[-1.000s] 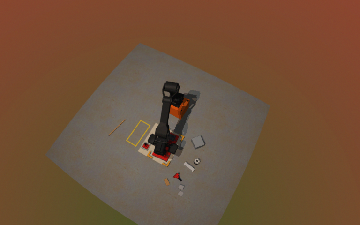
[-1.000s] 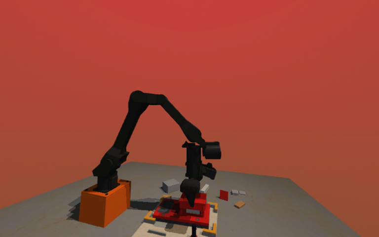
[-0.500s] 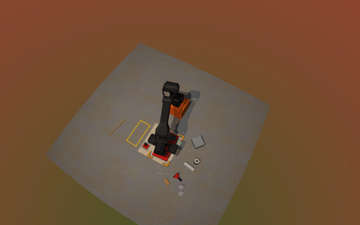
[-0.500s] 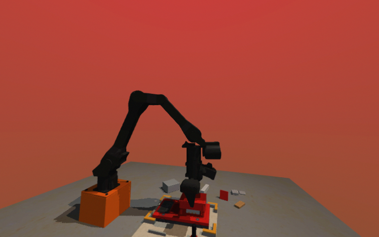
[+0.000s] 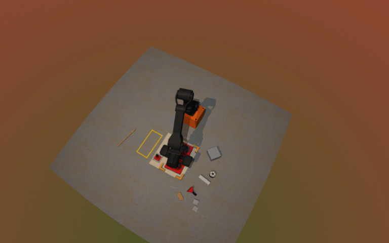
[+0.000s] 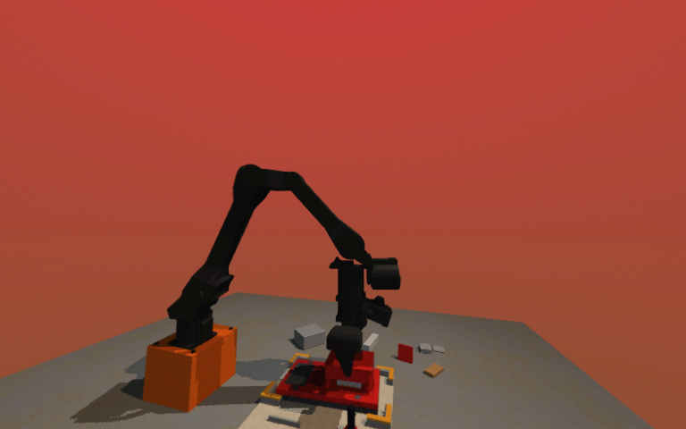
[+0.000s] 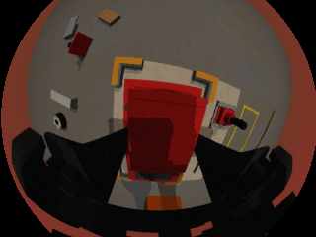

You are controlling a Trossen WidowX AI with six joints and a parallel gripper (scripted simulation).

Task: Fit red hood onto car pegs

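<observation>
Now: the red hood 1 cm above my gripper tip. From my gripper tip the other things lie so: tan tile: 17 cm ahead, 13 cm to the left, 5 cm below; grey bar: 1 cm ahead, 21 cm to the left, 4 cm below; grey engine block: 1 cm to the left, 3 cm below.
</observation>
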